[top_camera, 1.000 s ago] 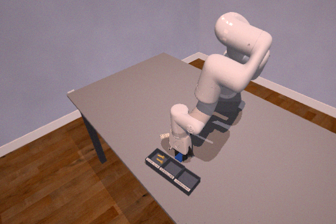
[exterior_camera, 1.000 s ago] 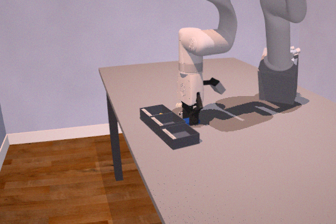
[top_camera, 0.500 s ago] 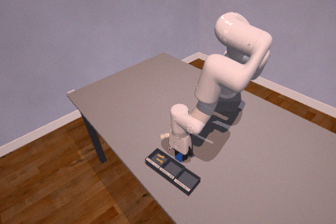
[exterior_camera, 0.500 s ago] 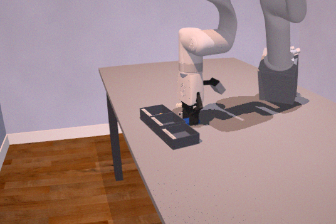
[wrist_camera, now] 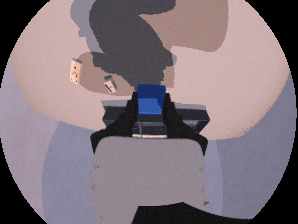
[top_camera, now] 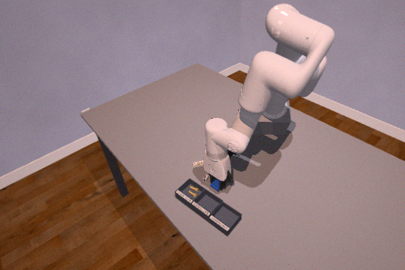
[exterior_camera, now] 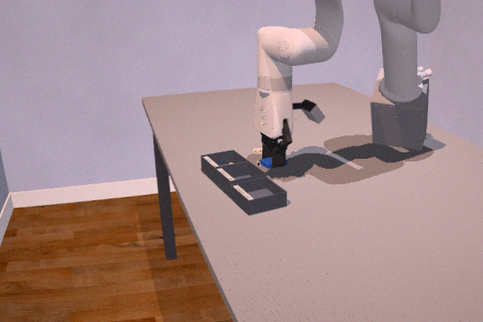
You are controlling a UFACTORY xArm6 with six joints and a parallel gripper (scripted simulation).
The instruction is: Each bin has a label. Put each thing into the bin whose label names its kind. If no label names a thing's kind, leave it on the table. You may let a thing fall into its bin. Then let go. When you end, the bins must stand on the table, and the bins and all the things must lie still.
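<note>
Now: the cream domino 16 cm to the right of my hand and 5 cm below it. Also, from my hand: blue block: 2 cm below.
</note>
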